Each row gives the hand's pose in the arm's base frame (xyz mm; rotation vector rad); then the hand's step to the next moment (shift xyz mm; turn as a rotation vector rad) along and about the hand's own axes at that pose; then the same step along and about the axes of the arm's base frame.
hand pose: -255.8 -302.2 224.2 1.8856 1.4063 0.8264
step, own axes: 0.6 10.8 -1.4 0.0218 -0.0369 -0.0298
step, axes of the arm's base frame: 5.1 -1.7 9.5 -0.0394 0.0330 -0.0090
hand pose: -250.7 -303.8 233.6 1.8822 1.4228 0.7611
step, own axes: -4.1 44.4 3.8 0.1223 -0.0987 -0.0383
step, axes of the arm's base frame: 28.1 -13.4 32.1 -0.0581 0.1439 -0.0456
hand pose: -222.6 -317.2 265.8 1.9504 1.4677 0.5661
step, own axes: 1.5 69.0 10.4 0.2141 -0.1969 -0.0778
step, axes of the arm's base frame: 54.9 -13.7 40.9 -0.1255 0.2588 -0.0891
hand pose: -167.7 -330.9 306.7 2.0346 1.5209 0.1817
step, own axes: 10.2 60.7 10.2 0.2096 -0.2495 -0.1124
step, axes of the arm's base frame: 58.5 -5.2 21.2 -0.1860 0.2767 -0.0874
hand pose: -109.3 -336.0 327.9 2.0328 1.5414 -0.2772
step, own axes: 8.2 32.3 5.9 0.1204 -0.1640 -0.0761
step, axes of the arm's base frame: 33.7 -2.2 1.3 -0.1281 0.1689 -0.0472
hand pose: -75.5 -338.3 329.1 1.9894 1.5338 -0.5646
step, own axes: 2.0 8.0 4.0 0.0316 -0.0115 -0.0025
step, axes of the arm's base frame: 8.3 -2.7 -2.9 -0.0030 0.0269 -0.0201
